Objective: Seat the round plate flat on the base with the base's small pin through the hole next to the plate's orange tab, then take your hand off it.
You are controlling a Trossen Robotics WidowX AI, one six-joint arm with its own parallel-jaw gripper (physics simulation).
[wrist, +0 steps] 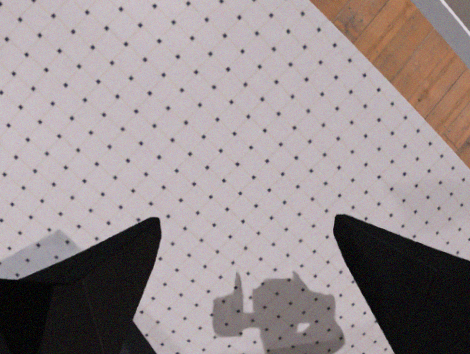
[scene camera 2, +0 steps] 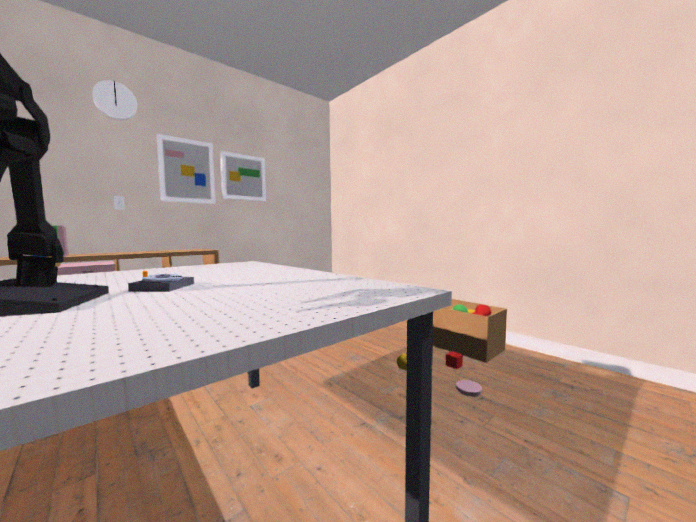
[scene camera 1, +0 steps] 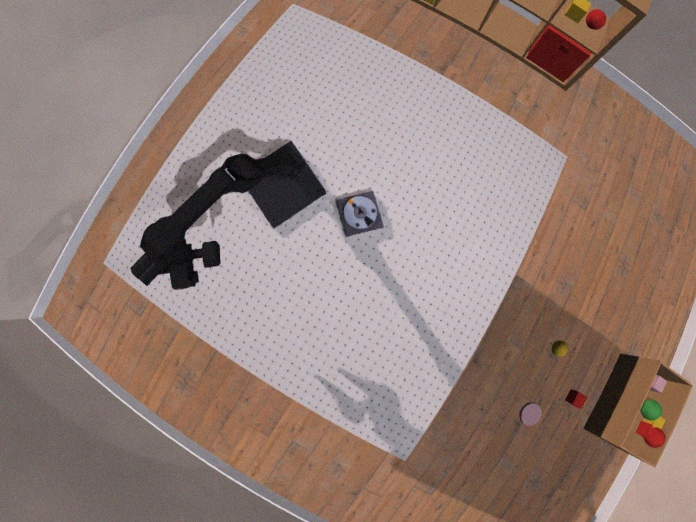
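The round pale blue-grey plate lies over the dark square base and looks about level in scene camera 2. Its orange tab is at the upper left of the plate in scene camera 1. Dark spots show on the plate, one close to the tab; whether the small pin is through that hole is too small to tell. My gripper is open, with nothing between its fingers. It is over the white table, apart from the plate and base, on the far side of the arm's mount from them.
The arm's black mount plate stands beside the base on the white dotted table. A toy bin and a shelf unit stand beyond the table.
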